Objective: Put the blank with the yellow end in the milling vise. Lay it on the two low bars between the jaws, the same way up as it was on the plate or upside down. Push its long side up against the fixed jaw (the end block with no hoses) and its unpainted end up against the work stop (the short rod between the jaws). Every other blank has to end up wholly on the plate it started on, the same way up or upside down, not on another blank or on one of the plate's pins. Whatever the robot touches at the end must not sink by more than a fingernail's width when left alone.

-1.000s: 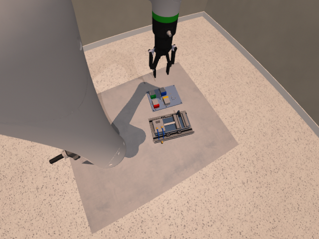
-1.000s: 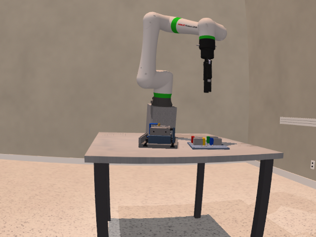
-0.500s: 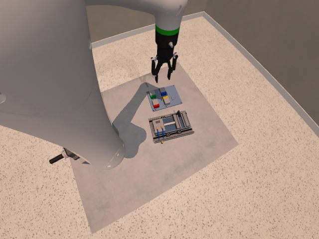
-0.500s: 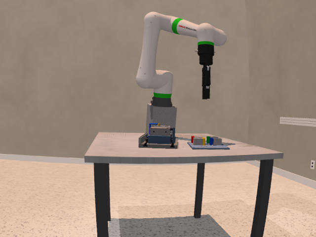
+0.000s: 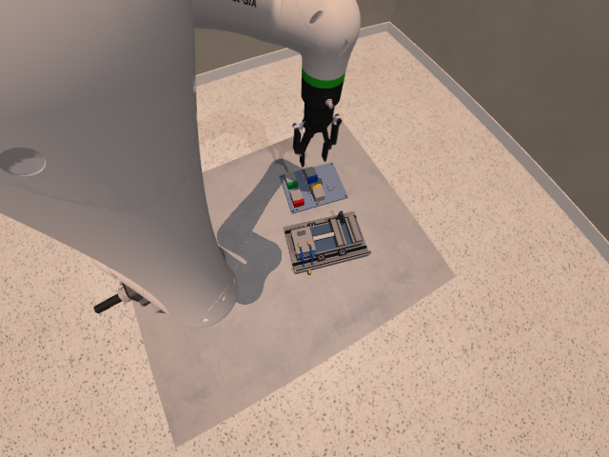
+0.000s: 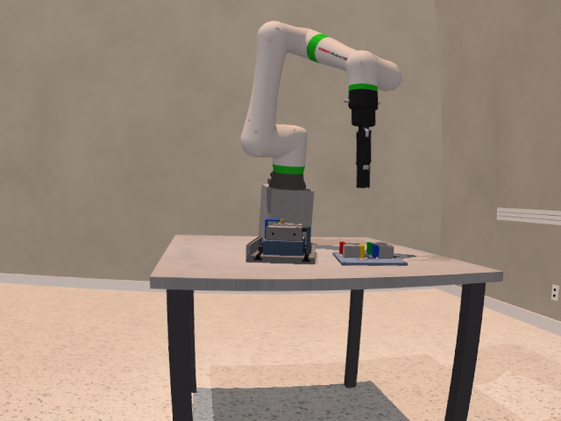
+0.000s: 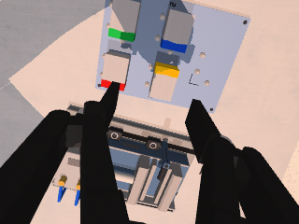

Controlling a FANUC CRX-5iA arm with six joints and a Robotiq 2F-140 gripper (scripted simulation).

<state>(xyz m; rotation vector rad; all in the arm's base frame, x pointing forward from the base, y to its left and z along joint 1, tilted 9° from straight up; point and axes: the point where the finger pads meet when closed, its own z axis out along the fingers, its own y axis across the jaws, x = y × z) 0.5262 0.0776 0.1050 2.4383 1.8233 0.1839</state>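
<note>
The yellow-ended blank lies 220 mm below my hand, 30 mm to the right of it and 20 mm ahead of it. From my hand the other things lie so: blue-ended blank: 220 mm below, 50 mm to the left, 40 mm ahead; green-ended blank: 220 mm below, 80 mm to the left, 40 mm behind; red-ended blank: 220 mm below, 70 mm behind, 10 mm to the right.
</note>
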